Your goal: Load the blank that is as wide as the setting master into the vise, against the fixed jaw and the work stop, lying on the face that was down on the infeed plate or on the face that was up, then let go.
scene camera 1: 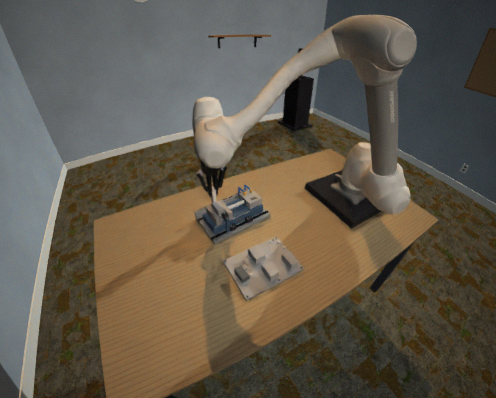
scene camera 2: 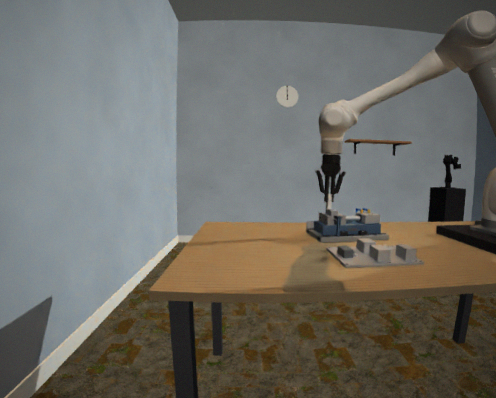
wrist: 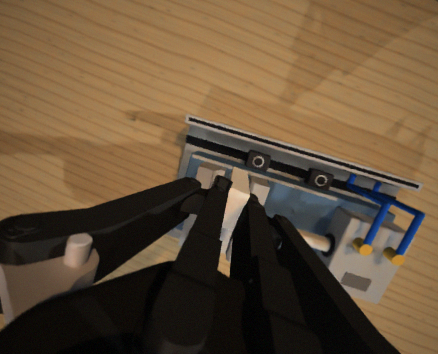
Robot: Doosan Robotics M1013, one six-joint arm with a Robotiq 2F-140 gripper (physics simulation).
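Frame: origin at the arm's base, x left, y back, z up, level; millimetres.
Where they show: gripper, between the fingertips: (scene camera 1: 213, 201) (scene camera 2: 328, 210) (wrist: 234, 182); arm's base, origin of its link: (scene camera 1: 352, 190).
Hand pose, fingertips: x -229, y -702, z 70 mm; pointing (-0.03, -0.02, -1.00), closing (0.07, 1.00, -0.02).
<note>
Things, the pixels of their centre, and the offset from my fingertips. "spot": a spot on its surface instead. Level surfaces: height alone.
- blue vise, middle of its body: (wrist: 277, 216) (scene camera 2: 346, 224) (scene camera 1: 232, 210) dz -58, dx +39, dy +71 mm
- grey jaw block, a spot on its surface: (wrist: 205, 176) spot: dz -11, dx +7, dy -32 mm
- infeed plate, middle of its body: (scene camera 2: 372, 255) (scene camera 1: 263, 265) dz -103, dx +333, dy +39 mm
- vise's grey end block, a spot on its surface: (wrist: 370, 265) (scene camera 1: 251, 195) spot: dz -11, dx +40, dy +172 mm
- wooden table, height of its surface: dz -107 mm
A pale narrow blank (scene camera 1: 214, 194) (scene camera 2: 329, 204) (wrist: 237, 201) stands upright between the fingertips of my gripper (scene camera 1: 213, 189) (scene camera 2: 329, 199) (wrist: 234, 182), which is shut on it. The blank is over the left part of the blue vise (scene camera 1: 219, 229) (scene camera 2: 325, 229) (wrist: 293, 204). In the wrist view, a grey jaw block (wrist: 205, 176) is on its left and another (wrist: 259, 187) on its right. The fingers hide much of the blank and jaws, so I cannot tell whether it touches the jaws or the work stop. Several grey blocks stand on the infeed plate (scene camera 1: 250, 288) (scene camera 2: 350, 262); one (scene camera 1: 242, 272) (scene camera 2: 345, 251) is darker.
The vise's grey end block (scene camera 1: 253, 199) (scene camera 2: 370, 218) (wrist: 370, 265) carries blue bent handles (wrist: 411, 231) with yellow ends. Two dark ringed fittings (wrist: 258, 161) (wrist: 321, 179) line the vise's long side. The arm's black base plate (scene camera 1: 350, 212) is on the wooden table (scene camera 1: 150, 300) (scene camera 2: 240, 270).
</note>
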